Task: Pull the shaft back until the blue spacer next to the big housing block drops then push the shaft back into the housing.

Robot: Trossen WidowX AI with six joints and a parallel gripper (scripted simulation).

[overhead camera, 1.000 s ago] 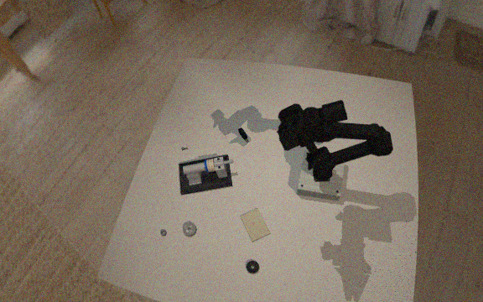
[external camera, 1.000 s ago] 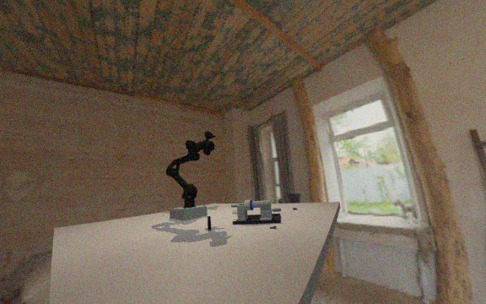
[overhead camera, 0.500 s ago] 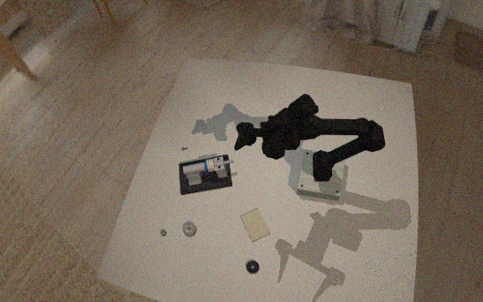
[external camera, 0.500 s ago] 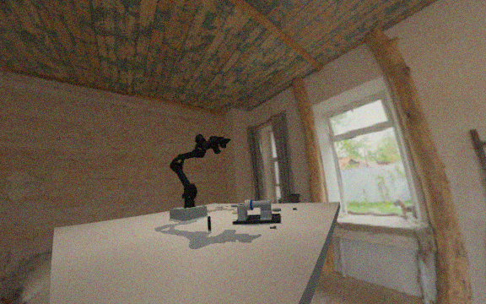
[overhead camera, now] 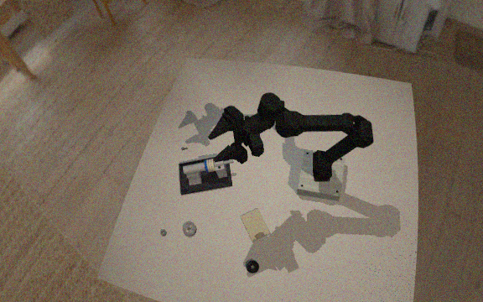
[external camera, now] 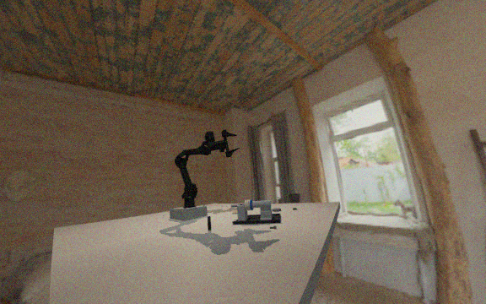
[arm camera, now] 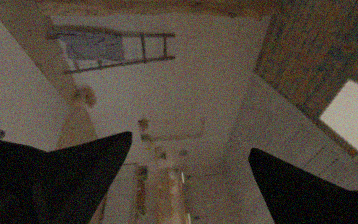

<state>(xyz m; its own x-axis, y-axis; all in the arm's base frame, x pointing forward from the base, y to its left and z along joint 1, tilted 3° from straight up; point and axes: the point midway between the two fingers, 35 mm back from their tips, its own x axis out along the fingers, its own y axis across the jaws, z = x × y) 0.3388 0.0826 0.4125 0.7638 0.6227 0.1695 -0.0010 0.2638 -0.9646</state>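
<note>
The blue spacer is 410 mm below my gripper tip, 160 mm to the right of it and 130 mm ahead of it. The rest, counted from my gripper tip: tan card: 490 mm below, 80 mm behind, 70 mm to the left; then small screw: 480 mm below, 290 mm to the right, 270 mm ahead.
</note>
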